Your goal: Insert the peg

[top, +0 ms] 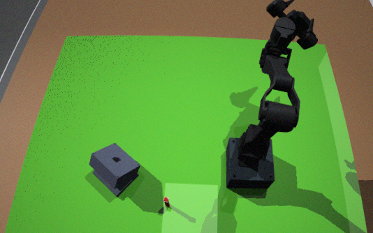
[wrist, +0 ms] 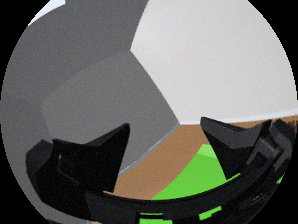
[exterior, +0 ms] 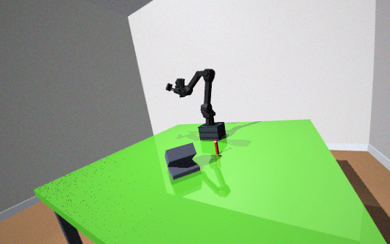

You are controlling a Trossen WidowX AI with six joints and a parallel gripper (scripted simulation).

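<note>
The red peg is 600 mm to the left of my gripper tip, 350 mm below it and 340 mm ahead of it. Also, from my gripper tip: grey sloped panel (540 mm ahead, 520 mm to the left, 340 mm below).
</note>
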